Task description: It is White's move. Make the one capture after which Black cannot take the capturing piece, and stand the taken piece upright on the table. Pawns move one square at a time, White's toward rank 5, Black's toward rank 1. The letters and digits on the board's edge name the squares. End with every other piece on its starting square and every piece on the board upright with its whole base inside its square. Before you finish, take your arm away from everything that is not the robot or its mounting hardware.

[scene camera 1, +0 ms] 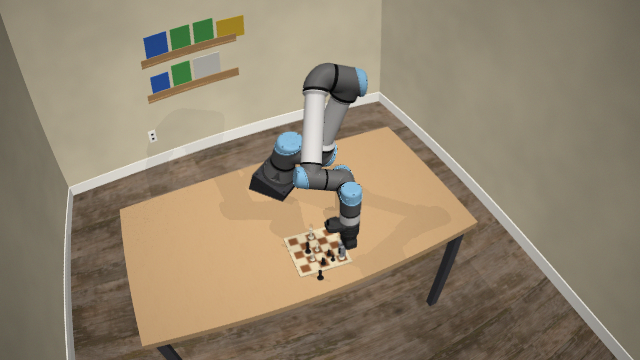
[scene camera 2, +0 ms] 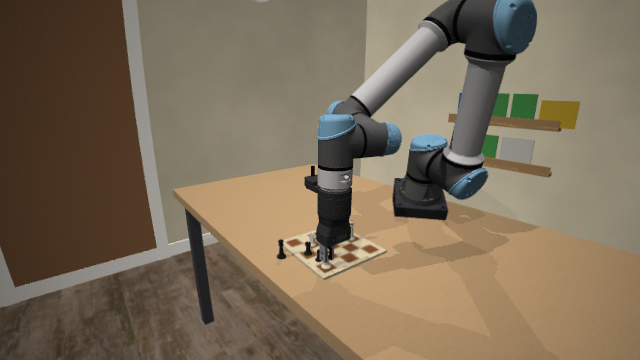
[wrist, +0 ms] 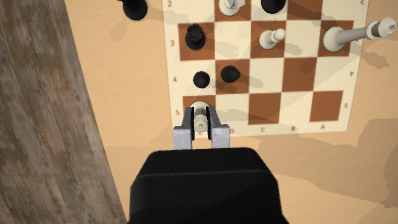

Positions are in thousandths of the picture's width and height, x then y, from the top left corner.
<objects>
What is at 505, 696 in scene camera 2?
My gripper.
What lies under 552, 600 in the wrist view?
My gripper.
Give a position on a chessboard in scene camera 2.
545, 707
</objects>
